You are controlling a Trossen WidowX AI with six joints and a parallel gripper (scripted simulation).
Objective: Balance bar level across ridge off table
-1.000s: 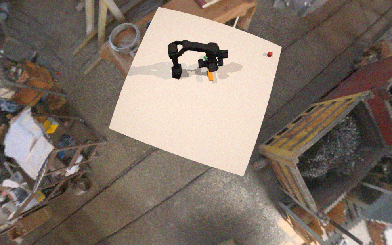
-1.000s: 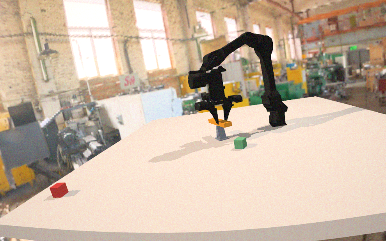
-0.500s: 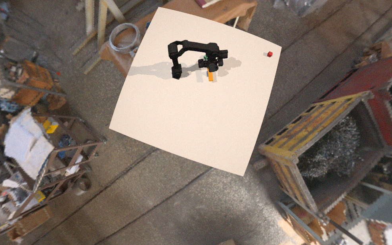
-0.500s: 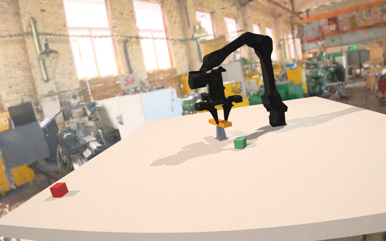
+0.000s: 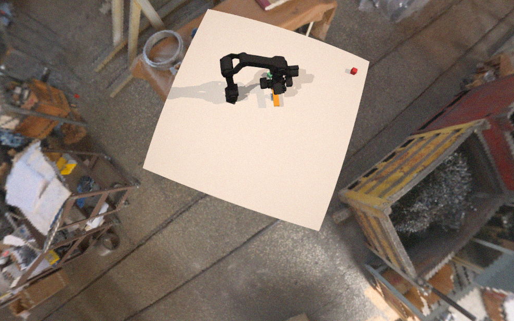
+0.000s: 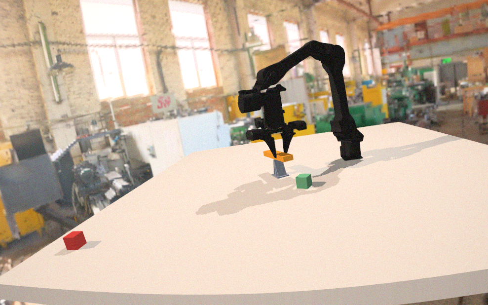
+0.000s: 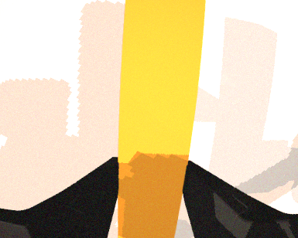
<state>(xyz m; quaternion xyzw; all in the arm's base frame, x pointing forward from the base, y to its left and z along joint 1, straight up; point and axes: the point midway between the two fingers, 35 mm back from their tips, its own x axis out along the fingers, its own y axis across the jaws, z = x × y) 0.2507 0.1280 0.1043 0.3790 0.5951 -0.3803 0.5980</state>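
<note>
My gripper tip is 10 mm short of the orange bar and 20 mm to the left of it. Round my gripper tip: green cube (60 mm behind, 110 mm to the left, 50 mm below); then red cube (490 mm ahead, 370 mm to the left, 50 mm below).
</note>
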